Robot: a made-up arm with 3 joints. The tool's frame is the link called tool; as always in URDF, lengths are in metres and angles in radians.
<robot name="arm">
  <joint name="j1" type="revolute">
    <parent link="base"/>
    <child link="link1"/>
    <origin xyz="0 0 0.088" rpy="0 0 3.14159"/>
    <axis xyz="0 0 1"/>
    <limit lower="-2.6" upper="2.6"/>
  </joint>
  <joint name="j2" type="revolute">
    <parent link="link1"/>
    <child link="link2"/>
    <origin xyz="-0.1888 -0.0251 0.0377" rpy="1.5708 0 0"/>
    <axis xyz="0 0 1"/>
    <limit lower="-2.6" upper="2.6"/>
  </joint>
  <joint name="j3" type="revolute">
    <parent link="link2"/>
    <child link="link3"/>
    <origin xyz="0.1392 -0.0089 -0.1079" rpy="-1.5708 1.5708 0"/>
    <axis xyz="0 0 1"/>
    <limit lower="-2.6" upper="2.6"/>
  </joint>
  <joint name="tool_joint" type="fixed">
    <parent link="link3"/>
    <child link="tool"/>
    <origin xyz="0.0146 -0.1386 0.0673" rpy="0 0 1.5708"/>
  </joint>
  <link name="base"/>
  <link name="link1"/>
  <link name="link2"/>
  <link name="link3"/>
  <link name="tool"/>
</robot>
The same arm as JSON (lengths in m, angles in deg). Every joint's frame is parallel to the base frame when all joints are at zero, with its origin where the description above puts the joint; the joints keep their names.
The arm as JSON. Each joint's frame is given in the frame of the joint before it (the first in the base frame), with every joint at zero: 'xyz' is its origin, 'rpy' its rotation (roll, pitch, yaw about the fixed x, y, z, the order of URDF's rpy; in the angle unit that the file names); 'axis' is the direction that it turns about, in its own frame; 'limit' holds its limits. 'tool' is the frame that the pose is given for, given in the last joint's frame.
{
  "units": {
    "length": "m",
    "angle": "deg"
  },
  "joints": [
    {
      "name": "j1",
      "type": "revolute",
      "origin": {
        "xyz": [
          0.0,
          0.0,
          0.088
        ],
        "rpy": [
          0.0,
          0.0,
          0.0
        ]
      },
      "axis": [
        0.0,
        0.0,
        1.0
      ],
      "limit": {
        "lower": -148.97,
        "upper": 148.97
      }
    },
    {
      "name": "j2",
      "type": "revolute",
      "origin": {
        "xyz": [
          0.1888,
          0.0251,
          0.0377
        ],
        "rpy": [
          0.0,
          0.0,
          0.0
        ]
      },
      "axis": [
        0.0,
        1.0,
        0.0
      ],
      "limit": {
        "lower": -148.97,
        "upper": 148.97
      }
    },
    {
      "name": "j3",
      "type": "revolute",
      "origin": {
        "xyz": [
          -0.1392,
          -0.1079,
          -0.0089
        ],
        "rpy": [
          0.0,
          0.0,
          0.0
        ]
      },
      "axis": [
        0.0,
        0.0,
        1.0
      ],
      "limit": {
        "lower": -148.97,
        "upper": 148.97
      }
    }
  ],
  "tool": {
    "origin": {
      "xyz": [
        -0.1386,
        -0.0146,
        0.0673
      ],
      "rpy": [
        0.0,
        0.0,
        0.0
      ]
    }
  }
}

